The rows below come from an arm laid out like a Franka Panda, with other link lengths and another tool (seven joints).
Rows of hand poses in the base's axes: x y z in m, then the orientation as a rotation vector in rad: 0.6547, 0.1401, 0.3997, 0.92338, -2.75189, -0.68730; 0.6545, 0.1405, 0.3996, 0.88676, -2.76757, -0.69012; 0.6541, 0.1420, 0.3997, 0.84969, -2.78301, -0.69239; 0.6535, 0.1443, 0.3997, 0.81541, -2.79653, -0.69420; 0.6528, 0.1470, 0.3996, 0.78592, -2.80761, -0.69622; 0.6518, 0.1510, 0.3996, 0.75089, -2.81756, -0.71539; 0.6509, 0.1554, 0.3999, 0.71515, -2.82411, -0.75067; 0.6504, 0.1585, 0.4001, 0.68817, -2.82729, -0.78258; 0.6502, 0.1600, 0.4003, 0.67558, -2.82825, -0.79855
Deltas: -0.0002, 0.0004, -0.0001, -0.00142, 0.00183, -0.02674; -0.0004, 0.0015, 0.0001, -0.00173, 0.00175, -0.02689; -0.0006, 0.0023, 0.0000, -0.00174, 0.00185, -0.02459; -0.0007, 0.0027, -0.0001, -0.00113, 0.00174, -0.02103; -0.0010, 0.0040, 0.0000, 0.00991, 0.00391, -0.02547; -0.0009, 0.0044, 0.0003, 0.02067, 0.00577, -0.02628; -0.0005, 0.0031, 0.0002, 0.01918, 0.00500, -0.01980; -0.0002, 0.0015, 0.0002, 0.00969, 0.00251, -0.00918
